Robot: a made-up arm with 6 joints.
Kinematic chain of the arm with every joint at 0, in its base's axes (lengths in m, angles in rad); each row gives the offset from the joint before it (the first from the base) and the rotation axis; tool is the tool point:
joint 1: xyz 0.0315 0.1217 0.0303 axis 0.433 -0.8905 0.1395
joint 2: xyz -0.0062 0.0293 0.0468 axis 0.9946 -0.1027 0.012
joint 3: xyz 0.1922 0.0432 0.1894 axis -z
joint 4: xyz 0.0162 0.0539 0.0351 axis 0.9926 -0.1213 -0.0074
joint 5: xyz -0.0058 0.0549 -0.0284 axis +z
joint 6: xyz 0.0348 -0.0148 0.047 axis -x
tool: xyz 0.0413 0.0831 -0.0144
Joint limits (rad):
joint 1: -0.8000..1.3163
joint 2: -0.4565..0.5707
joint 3: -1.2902..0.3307
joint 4: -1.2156..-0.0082
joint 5: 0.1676..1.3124
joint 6: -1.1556..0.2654
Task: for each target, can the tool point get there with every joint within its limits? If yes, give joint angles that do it. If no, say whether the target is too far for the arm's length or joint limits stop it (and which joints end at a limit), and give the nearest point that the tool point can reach.
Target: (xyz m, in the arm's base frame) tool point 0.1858 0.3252 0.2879
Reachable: yes | joints -0.1090 0.3638 -0.2016 -0.7943 1.1030 -0.5698
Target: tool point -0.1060 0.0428 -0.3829
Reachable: no: joint limits stop it (at a limit: joint 1, joint 2, joint 3, joint 5) | nearest point -0.1657 -0.0113 0.0635 | short by 0.454 m
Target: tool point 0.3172 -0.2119 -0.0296
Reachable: no: joint limits stop it (at a limit: joint 1, joint 2, joint 3, joint 4, joint 5, joint 6) | nearest point 0.3553 0.1737 -0.0179 | short by 0.388 m
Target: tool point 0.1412 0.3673 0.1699
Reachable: yes | joints -0.3910 -0.0534 -1.0621 -0.8733 0.6016 -0.9490
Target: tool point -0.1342 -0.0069 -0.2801
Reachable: no: joint limits stop it (at a limit: joint 1, joint 2, joint 3, joint 5) | nearest point -0.1744 -0.0230 0.0615 | short by 0.344 m
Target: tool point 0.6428 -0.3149 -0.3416
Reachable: no: too far | nearest point 0.3553 0.1737 -0.0179 | short by 0.653 m
